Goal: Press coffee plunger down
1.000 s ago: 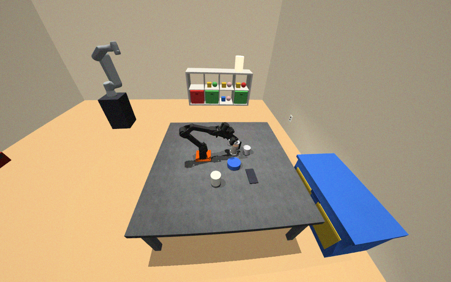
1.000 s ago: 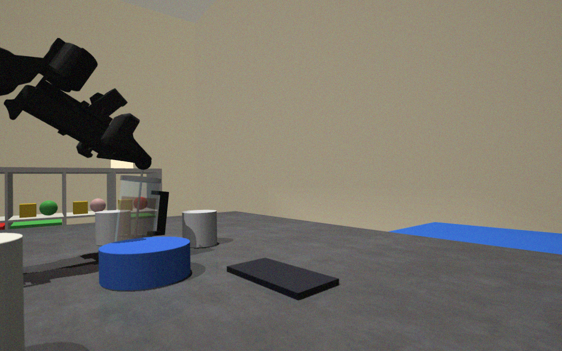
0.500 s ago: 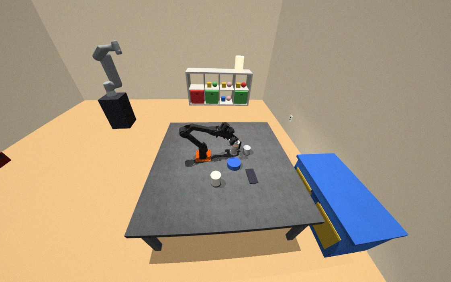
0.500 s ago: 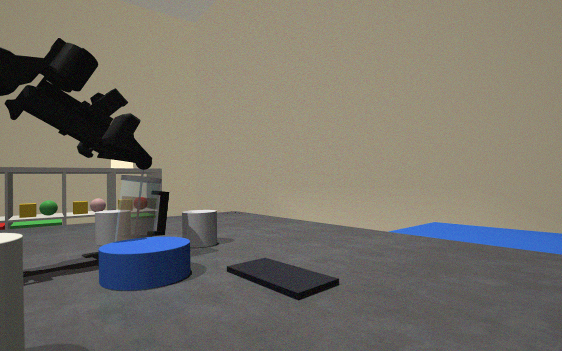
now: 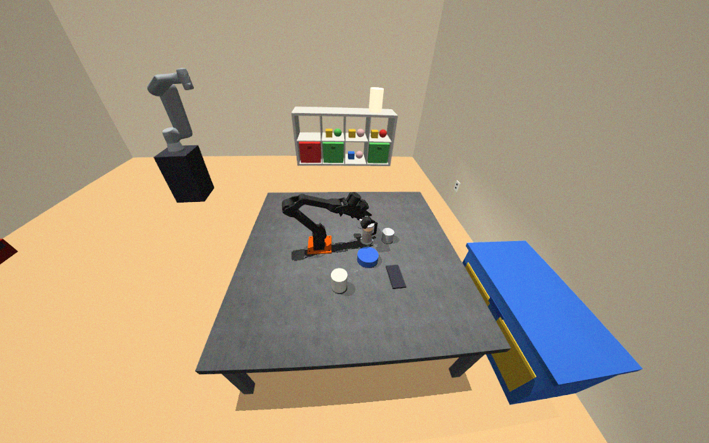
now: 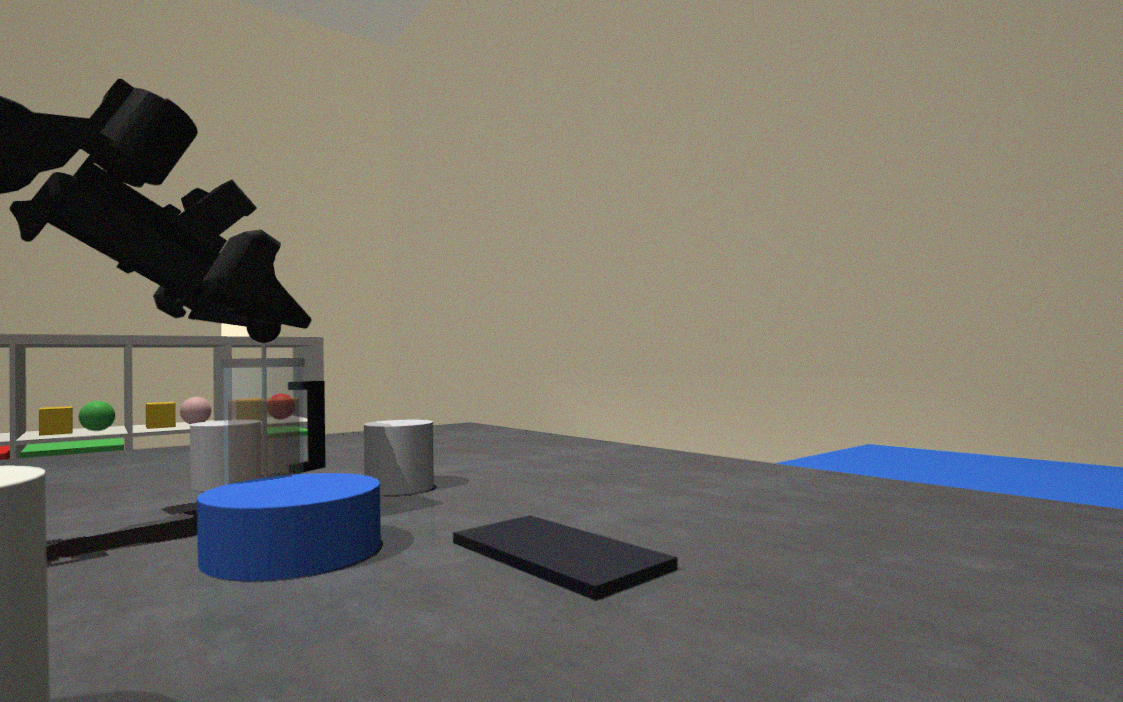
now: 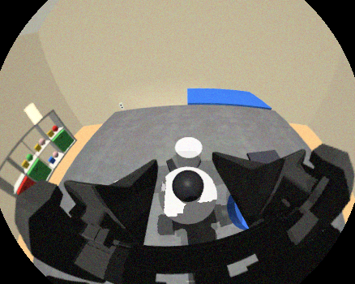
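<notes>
Right now the coffee press is 10 mm behind my gripper tip and 90 mm below it. The rest, counted from my gripper tip: dark flat slab 80 mm ahead, 300 mm to the right, 170 mm below.
</notes>
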